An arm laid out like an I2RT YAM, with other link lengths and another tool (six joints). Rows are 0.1 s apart.
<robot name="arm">
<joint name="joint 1" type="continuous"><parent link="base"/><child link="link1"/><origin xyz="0 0 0.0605" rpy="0 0 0"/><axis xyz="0 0 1"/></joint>
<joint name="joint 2" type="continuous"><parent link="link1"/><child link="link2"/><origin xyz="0.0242 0.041 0.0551" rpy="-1.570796 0 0"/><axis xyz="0 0 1"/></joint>
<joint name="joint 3" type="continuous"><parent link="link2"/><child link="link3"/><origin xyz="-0.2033 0 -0.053" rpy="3.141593 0 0"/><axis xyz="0 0 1"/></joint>
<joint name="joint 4" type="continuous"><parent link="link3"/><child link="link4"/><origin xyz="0.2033 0.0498 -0.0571" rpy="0 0 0"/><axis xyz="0 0 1"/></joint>
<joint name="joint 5" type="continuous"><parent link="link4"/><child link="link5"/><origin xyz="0.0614 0.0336 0.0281" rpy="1.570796 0 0"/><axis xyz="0 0 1"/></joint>
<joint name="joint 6" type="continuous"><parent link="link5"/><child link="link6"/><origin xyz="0.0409 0 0.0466" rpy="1.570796 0 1.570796"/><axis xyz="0 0 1"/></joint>
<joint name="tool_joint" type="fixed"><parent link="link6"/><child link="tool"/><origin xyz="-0.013 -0.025 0.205" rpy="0 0.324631 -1.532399"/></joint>
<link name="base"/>
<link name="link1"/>
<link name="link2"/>
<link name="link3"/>
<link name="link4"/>
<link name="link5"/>
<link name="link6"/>
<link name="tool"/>
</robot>
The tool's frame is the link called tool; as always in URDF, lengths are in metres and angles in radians. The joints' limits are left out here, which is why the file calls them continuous.
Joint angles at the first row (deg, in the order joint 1, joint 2, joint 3, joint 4, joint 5, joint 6):
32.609 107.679 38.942 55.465 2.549 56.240
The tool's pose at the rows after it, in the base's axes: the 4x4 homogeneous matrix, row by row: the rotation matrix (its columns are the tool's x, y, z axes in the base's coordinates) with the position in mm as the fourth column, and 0 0 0 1 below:
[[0.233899, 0.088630, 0.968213, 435.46], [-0.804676, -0.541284, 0.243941, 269.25], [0.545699, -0.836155, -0.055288, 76.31], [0, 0, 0, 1]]
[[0.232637, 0.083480, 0.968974, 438.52], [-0.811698, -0.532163, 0.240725, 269.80], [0.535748, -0.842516, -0.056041, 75.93], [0, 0, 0, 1]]
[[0.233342, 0.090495, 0.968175, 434.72], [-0.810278, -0.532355, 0.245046, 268.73], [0.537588, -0.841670, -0.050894, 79.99], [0, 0, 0, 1]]
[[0.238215, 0.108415, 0.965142, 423.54], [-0.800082, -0.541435, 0.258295, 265.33], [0.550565, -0.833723, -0.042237, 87.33], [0, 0, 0, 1]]
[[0.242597, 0.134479, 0.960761, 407.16], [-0.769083, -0.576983, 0.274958, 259.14], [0.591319, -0.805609, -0.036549, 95.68], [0, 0, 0, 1]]
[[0.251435, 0.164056, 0.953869, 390.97], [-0.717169, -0.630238, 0.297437, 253.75], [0.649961, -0.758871, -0.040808, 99.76], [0, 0, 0, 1]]
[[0.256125, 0.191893, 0.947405, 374.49], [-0.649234, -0.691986, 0.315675, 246.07], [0.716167, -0.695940, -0.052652, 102.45], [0, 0, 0, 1]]
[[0.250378, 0.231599, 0.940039, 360.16], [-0.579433, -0.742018, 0.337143, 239.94], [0.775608, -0.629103, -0.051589, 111.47], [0, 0, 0, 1]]
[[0.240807, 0.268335, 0.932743, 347.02], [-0.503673, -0.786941, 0.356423, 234.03], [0.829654, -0.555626, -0.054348, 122.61], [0, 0, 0, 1]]
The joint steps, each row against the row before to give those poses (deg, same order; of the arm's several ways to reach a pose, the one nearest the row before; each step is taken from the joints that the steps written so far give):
-0.023 1.884 1.363 0.692 -0.086 1.277
-0.122 0.824 0.833 0.136 -0.045 0.663
0.032 -1.580 -1.196 -0.130 -0.176 -0.248
0.032 -4.139 -3.375 -0.521 -0.555 -1.131
0.081 -6.922 -4.505 -2.861 -0.377 -2.963
0.009 -7.255 -3.639 -4.955 -0.509 -4.305
-0.011 -8.552 -3.094 -7.378 -0.035 -5.078
-0.067 -9.052 -1.634 -8.491 -0.130 -5.259
0.076 -9.075 0.121 -10.393 0.237 -5.255

